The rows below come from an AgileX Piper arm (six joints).
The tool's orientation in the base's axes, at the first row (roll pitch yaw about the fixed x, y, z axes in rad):
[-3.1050, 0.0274, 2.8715]
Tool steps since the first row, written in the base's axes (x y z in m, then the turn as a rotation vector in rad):
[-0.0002, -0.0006, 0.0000, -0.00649, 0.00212, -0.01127]
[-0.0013, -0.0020, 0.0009, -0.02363, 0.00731, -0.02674]
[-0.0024, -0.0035, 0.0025, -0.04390, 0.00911, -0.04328]
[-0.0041, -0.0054, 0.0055, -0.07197, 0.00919, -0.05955]
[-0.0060, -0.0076, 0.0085, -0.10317, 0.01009, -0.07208]
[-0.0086, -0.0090, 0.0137, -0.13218, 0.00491, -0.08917]
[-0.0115, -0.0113, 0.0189, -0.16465, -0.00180, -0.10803]
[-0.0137, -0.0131, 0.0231, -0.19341, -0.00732, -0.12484]
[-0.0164, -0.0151, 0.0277, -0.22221, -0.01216, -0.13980]
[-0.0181, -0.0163, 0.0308, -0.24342, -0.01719, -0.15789]
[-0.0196, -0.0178, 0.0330, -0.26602, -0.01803, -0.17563]
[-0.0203, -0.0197, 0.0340, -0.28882, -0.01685, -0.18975]
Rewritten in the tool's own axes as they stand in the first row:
[0.0000, -0.0006, 0.0000, 0.00713, 0.00072, 0.01106]
[0.0007, -0.0023, -0.0008, 0.02545, 0.00169, 0.02601]
[0.0013, -0.0041, -0.0024, 0.04591, -0.00139, 0.04212]
[0.0024, -0.0065, -0.0053, 0.07342, -0.00823, 0.05790]
[0.0035, -0.0092, -0.0083, 0.10406, -0.01526, 0.06986]
[0.0055, -0.0115, -0.0134, 0.13109, -0.02738, 0.08667]
[0.0075, -0.0146, -0.0186, 0.16110, -0.04184, 0.10526]
[0.0091, -0.0171, -0.0227, 0.18780, -0.05424, 0.12181]
[0.0110, -0.0199, -0.0273, 0.21466, -0.06606, 0.13648]
[0.0122, -0.0217, -0.0304, 0.23425, -0.07592, 0.15441]
[0.0132, -0.0236, -0.0325, 0.25628, -0.08213, 0.17179]
[0.0134, -0.0256, -0.0335, 0.27895, -0.08658, 0.18547]

